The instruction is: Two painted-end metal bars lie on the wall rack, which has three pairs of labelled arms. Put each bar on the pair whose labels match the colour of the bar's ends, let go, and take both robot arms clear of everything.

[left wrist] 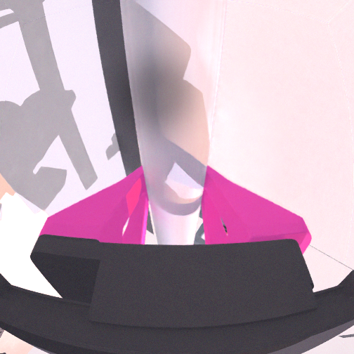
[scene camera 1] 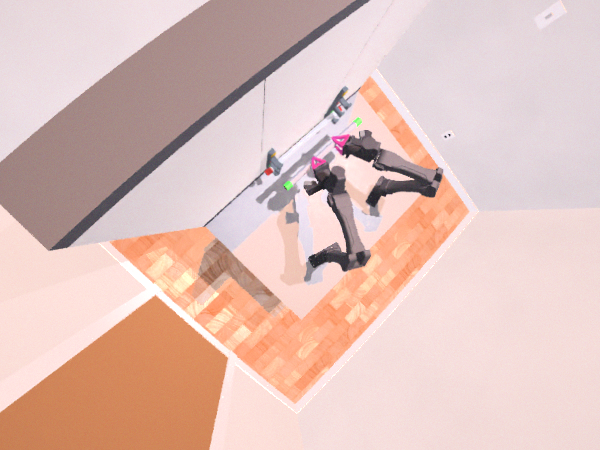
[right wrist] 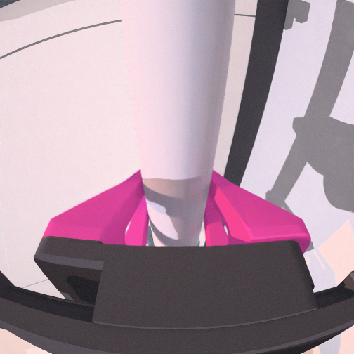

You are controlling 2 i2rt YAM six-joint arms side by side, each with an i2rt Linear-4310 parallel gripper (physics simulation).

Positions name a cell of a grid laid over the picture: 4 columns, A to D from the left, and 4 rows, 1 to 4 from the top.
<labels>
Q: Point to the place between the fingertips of my right gripper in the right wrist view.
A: At B2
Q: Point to a wall panel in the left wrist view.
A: D2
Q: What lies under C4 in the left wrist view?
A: My left gripper.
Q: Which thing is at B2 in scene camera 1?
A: A wall panel.
</labels>
